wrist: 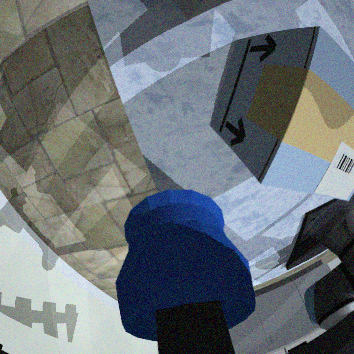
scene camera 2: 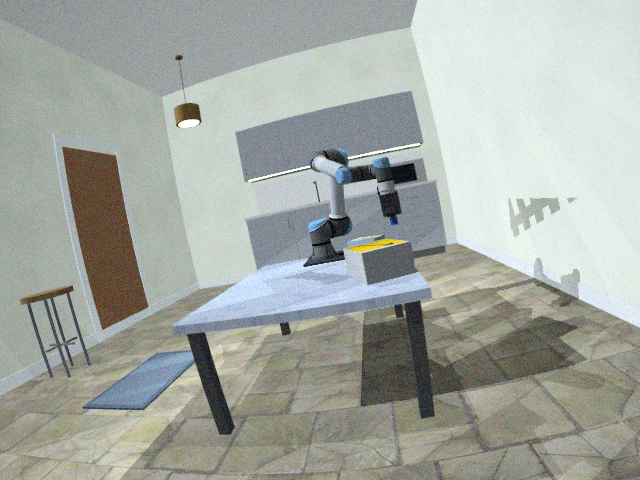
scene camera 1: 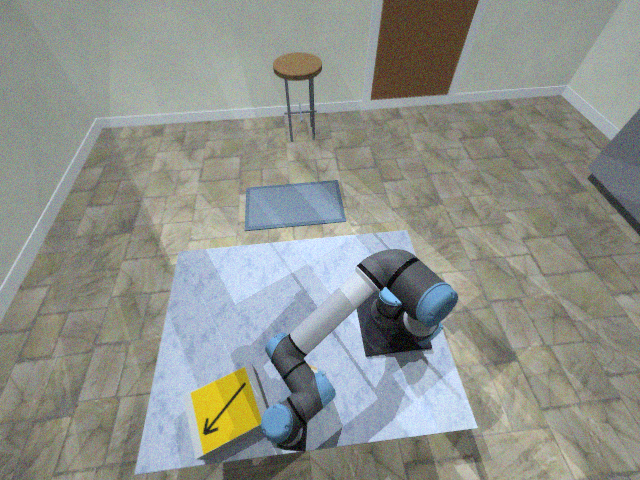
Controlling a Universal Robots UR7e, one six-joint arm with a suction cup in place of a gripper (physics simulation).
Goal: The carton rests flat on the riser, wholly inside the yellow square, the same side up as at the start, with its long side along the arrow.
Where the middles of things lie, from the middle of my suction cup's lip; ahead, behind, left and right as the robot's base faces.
My suction cup is 150 mm to the left of the carton (wrist: 278, 108) and 120 mm above it. Round my suction cup: riser (scene camera 1: 221, 414) 260 mm ahead, 70 mm to the right, 120 mm below.
